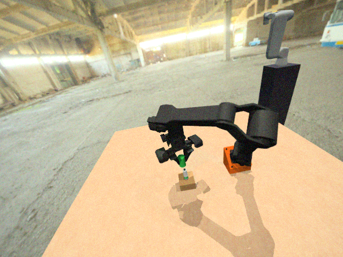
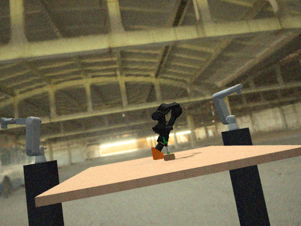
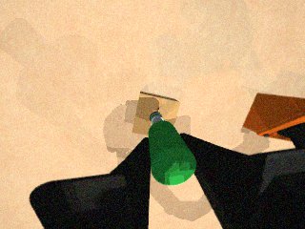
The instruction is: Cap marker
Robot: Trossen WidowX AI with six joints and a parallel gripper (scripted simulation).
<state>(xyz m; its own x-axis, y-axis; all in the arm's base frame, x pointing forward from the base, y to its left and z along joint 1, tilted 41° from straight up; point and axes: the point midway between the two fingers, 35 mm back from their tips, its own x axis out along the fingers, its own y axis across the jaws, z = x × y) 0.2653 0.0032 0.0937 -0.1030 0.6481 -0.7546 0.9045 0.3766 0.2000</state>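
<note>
The holder block lies 1 cm to the left of my gripper tip and 11 cm below it. Round my gripper tip: green cap (1 cm above).
</note>
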